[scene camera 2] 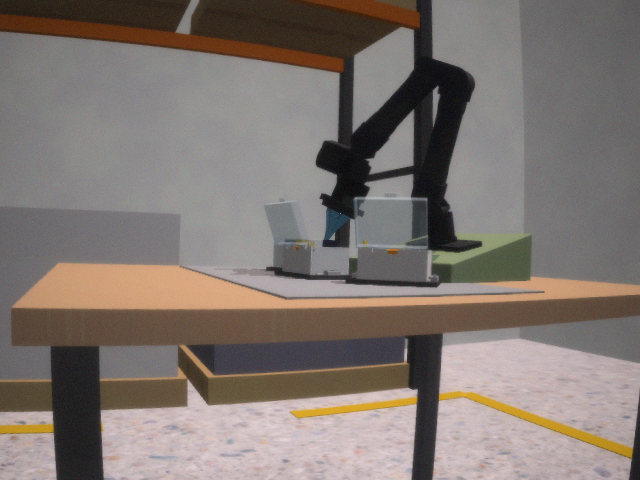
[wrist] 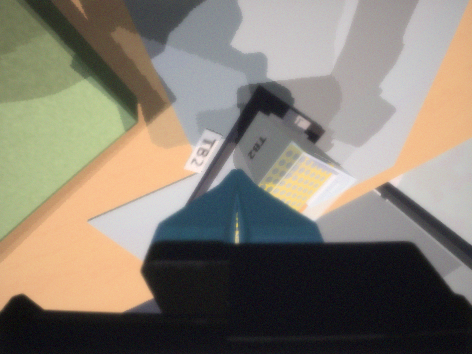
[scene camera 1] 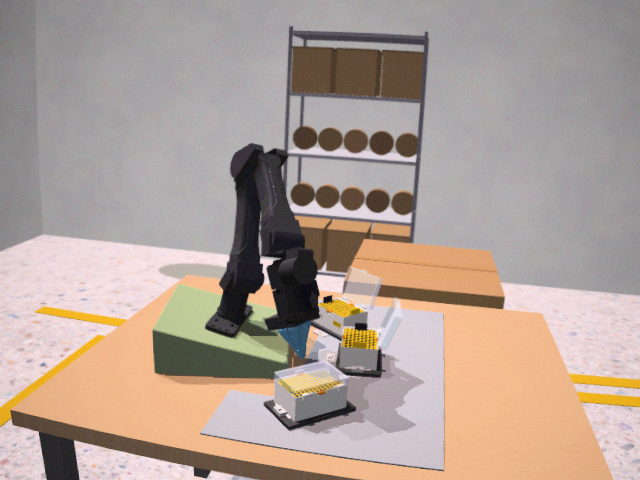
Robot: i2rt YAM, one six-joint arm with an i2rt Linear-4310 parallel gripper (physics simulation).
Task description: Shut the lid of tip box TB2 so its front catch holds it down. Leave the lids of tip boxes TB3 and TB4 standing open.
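Places are measured from the arm's base along level axes (x left, y back, z up), in centimetres.
Pixels of known places: gripper, fingertip midpoint: (wrist: 236, 177) (scene camera 1: 302, 358); arm's base at its link origin: (scene camera 2: 442, 246) (scene camera 1: 229, 318).
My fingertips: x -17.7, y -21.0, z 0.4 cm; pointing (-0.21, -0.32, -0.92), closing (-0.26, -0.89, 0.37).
Ahead of a thing's pixels: the offset from my fingertips to its top centre. "*": to the spot under its first point. Level surfaces: height alone.
Tip box TB2 @[dy -2.1, dx -6.7, dz +0.3 cm] (scene camera 1: 312, 403) (wrist: 257, 135) is the front box in scene camera 1, with yellow tips inside. Its clear lid @[* dy -2.4, dx -5.9, dz +0.3 cm] (scene camera 1: 310, 370) lies down over the box; whether the front catch holds it cannot be made out. The middle box @[dy -9.9, dx +16.3, dz -0.8 cm] (scene camera 1: 358, 360) (scene camera 2: 329, 260) has its lid @[dy -17.8, dx +16.6, dz +8.0 cm] (scene camera 1: 391, 326) (scene camera 2: 285, 222) standing open. The back box @[dy -3.9, dx +34.2, dz -0.8 cm] (scene camera 1: 353, 324) (scene camera 2: 393, 266) also has its lid @[* dy -9.8, dx +40.5, dz +3.1 cm] (scene camera 1: 362, 286) (scene camera 2: 391, 222) standing open. I cannot read which is TB3 or TB4. My gripper (scene camera 1: 301, 356) (scene camera 2: 327, 239) (wrist: 236, 177) is shut and empty, its blue tips above and beside TB2.
The green wedge (scene camera 1: 222, 356) (scene camera 2: 491, 263) (wrist: 60, 145) under the arm's base stands left of the boxes in scene camera 1. The boxes stand on a grey mat @[dz -7.4 cm] (scene camera 1: 413, 439) on the wooden table @[dz -7.7 cm] (scene camera 1: 496, 403). A TB2 label @[* dy +1.2, dx -2.4, dz -7.2 cm] (wrist: 204, 151) lies beside that box.
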